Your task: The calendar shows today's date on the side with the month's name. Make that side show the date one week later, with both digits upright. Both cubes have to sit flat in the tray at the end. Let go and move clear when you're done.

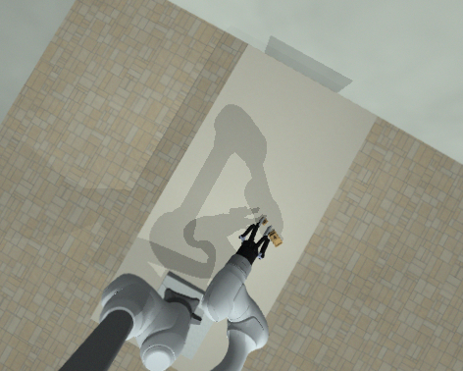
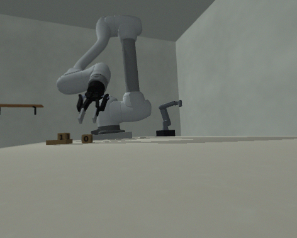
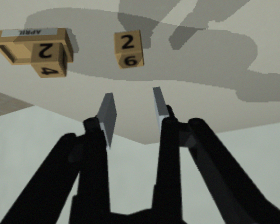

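Right now my hand is 20 mm short of the wooden cube, 10 mm to the left of it and 90 mm above it. The rest, counted from my hand: tray: 50 mm behind, 100 mm to the right, 100 mm below.
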